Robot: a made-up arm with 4 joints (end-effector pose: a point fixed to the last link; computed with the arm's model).
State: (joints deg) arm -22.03 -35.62 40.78 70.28
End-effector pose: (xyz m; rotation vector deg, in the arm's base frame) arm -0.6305 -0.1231 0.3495 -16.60 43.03 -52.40
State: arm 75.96 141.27 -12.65 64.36
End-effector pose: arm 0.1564 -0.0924 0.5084 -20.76 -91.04 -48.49
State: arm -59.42 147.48 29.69 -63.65
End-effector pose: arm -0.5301 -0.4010 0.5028 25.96 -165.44 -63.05
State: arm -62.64 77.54 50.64 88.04
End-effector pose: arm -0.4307 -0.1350 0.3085 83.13 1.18 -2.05
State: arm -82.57 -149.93 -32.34 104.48
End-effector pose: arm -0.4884 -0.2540 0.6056 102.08 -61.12 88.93
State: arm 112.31 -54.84 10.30 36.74
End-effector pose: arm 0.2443 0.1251 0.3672 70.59 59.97 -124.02
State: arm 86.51 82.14 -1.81 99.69
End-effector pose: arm 0.2222 -0.0255 0.2570 47.89 -45.67 -102.15
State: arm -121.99 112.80 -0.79 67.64
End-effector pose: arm -0.3669 -0.3745 0.4011 85.43 14.35 96.04
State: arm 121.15 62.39 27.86 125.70
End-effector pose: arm 0.3317 -0.2426 0.2770 -75.37 86.29 134.06
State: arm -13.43 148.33 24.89 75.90
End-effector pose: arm -0.2485 0.0749 0.5452 86.81 -87.38 9.66
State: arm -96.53 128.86 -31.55 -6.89
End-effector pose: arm -0.4375 -0.3426 0.6177 94.66 -104.32 84.93
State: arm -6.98 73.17 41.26 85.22
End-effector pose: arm -0.2663 0.0889 0.2883 68.13 -31.50 -44.15
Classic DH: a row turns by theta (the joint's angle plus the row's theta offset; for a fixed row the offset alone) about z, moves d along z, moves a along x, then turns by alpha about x. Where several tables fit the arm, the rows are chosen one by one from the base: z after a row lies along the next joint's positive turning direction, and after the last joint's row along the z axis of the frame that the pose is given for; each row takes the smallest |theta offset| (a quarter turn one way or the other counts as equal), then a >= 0, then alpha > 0; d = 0 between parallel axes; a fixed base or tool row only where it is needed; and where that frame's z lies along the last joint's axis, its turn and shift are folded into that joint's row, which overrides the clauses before.
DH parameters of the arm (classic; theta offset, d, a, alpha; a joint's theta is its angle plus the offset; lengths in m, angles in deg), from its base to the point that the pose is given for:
base (fixed): 56.17 0 -0.2335 180
joint 1: 56.17 -0.446 -0.25 -90
joint 2: -48.25 -0.3459 -0.0091 62.55
joint 3: 42.17 0.0542 0.0264 100.35
joint 4: -27.69 -0.0609 0.1008 128.42
tool (fixed): 21.41 -0.1862 0 0

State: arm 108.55 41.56 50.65 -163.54
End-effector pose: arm 0.3851 -0.1348 0.4653 -125.82 62.50 49.93
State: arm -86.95 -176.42 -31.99 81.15
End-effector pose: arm -0.4610 -0.2497 0.5898 97.07 -59.09 87.72
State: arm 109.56 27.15 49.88 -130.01
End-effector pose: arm 0.3260 -0.1455 0.5407 -123.12 43.76 8.03
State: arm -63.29 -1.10 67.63 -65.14
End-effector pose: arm -0.4073 -0.2458 0.5576 -50.61 -91.92 60.42
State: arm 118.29 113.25 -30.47 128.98
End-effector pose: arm 0.2838 -0.2185 0.2683 47.55 -42.07 -117.34
